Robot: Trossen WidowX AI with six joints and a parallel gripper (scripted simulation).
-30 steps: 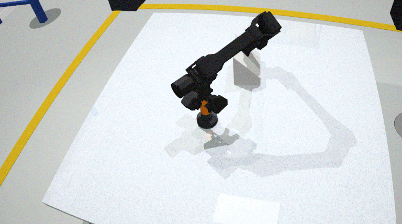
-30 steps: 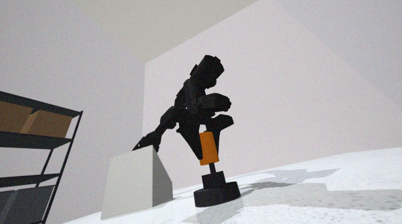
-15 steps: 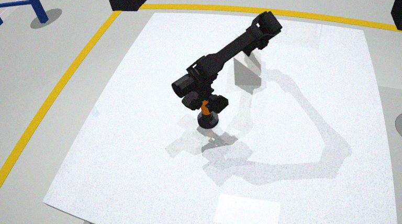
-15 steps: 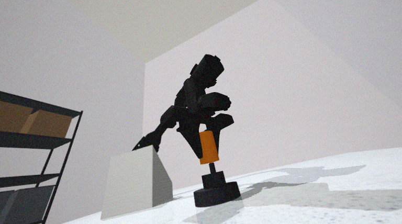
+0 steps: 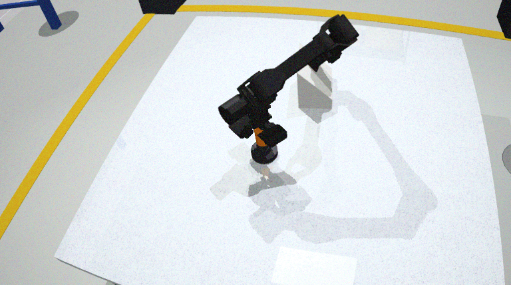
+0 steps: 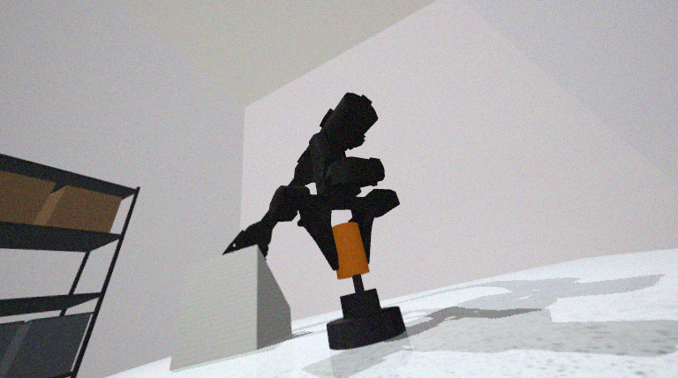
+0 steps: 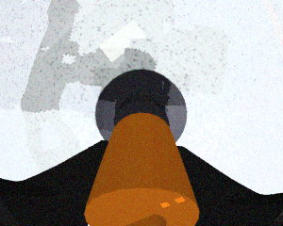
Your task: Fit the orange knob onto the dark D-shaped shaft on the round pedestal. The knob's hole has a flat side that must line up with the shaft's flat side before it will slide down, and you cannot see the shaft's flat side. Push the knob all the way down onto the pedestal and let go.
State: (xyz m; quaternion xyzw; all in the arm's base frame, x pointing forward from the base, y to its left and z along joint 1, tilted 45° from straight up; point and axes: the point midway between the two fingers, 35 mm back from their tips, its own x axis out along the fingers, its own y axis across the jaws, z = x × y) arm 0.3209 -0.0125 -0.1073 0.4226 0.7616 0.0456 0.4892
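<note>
Right now my gripper tip is 20 mm below the orange knob. Round my gripper tip: round pedestal 40 mm below.
</note>
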